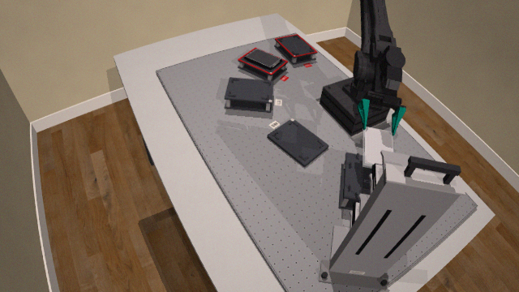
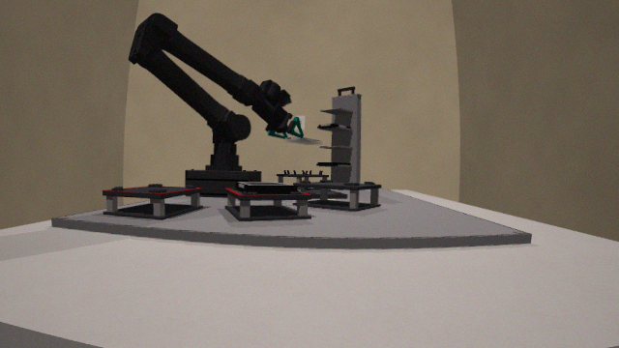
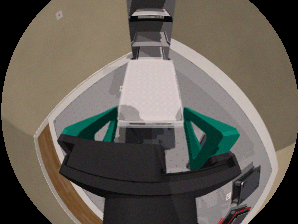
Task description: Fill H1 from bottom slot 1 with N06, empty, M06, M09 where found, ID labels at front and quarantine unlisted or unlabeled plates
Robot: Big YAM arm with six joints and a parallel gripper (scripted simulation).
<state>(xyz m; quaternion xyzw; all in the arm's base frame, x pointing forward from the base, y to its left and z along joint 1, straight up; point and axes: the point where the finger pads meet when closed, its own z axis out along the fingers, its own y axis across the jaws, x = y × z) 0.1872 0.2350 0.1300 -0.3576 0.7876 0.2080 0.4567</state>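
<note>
My gripper is now 40 mm to the right of the white plate, 40 mm short of it and 10 mm above it. Round my hand: H1 deck label: 210 mm to the left, 200 mm below, 50 mm ahead; then plate hotel H1: 240 mm to the left, 210 mm ahead; then red-rimmed quarantine nest: 650 mm to the right, 190 mm behind, 170 mm below.
</note>
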